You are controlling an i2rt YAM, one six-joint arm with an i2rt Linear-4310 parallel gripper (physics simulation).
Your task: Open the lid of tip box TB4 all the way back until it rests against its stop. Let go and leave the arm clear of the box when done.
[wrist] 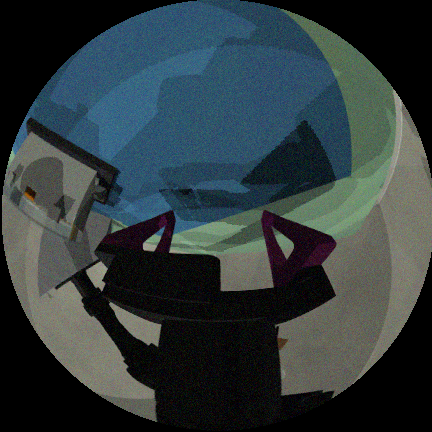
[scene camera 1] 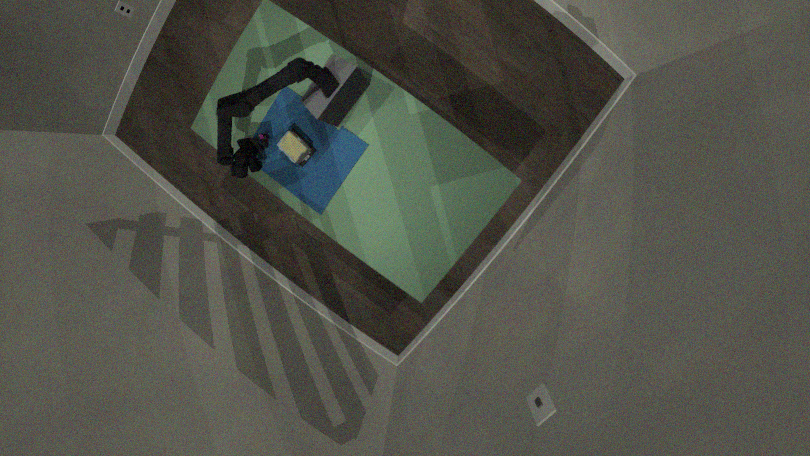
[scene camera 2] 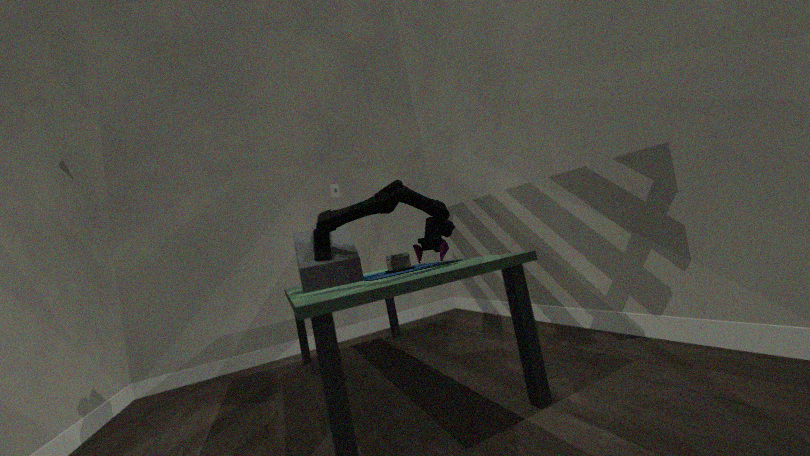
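Pixels of known places: gripper, fingertip midpoint: [wrist: 217, 214] [scene camera 1: 259, 136] [scene camera 2: 430, 261]; arm's base, origin of the base link: [wrist: 75, 271] [scene camera 1: 327, 82] [scene camera 2: 322, 245].
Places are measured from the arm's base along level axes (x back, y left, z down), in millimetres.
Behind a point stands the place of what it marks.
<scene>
The tip box [scene camera 1: 294, 147] {x -312, y 39, z 100 mm} [scene camera 2: 398, 261] {x -309, y -36, z 135 mm} [wrist: 77, 175] {x -363, y -20, z 157 mm} stands upright on the blue mat [scene camera 1: 334, 175] {x -294, y 244, z 177 mm} [wrist: 225, 100] {x -477, y -79, z 178 mm}. It has a pale body, a dark base and a yellowish top in the first scene view. Its lid [wrist: 47, 218] shows as a pale translucent strip in the wrist view and looks down on the box, though the picture is too dark and coarse to be sure. No TB4 label is readable. My gripper [scene camera 2: 431, 261] {x -414, y -156, z 161 mm} [wrist: 217, 214] {x -414, y -156, z 161 mm} is open and empty, with its magenta fingers pointing down over the mat, beside the box and apart from it.
The mat lies on a green table [scene camera 1: 391, 215] {x -241, y 562, z 181 mm} [scene camera 2: 413, 277] {x -240, y -500, z 181 mm}. My arm [scene camera 1: 266, 90] {x -171, y -113, z -121 mm} [scene camera 2: 362, 210] {x -178, y -156, z -96 mm} arches from a grey base block [scene camera 1: 340, 67] {x 77, y 4, z -11 mm} [scene camera 2: 328, 274] {x -3, y -89, z 129 mm} beside the mat. A dark face of that block is near the mat's edge. Grey walls surround the table.
</scene>
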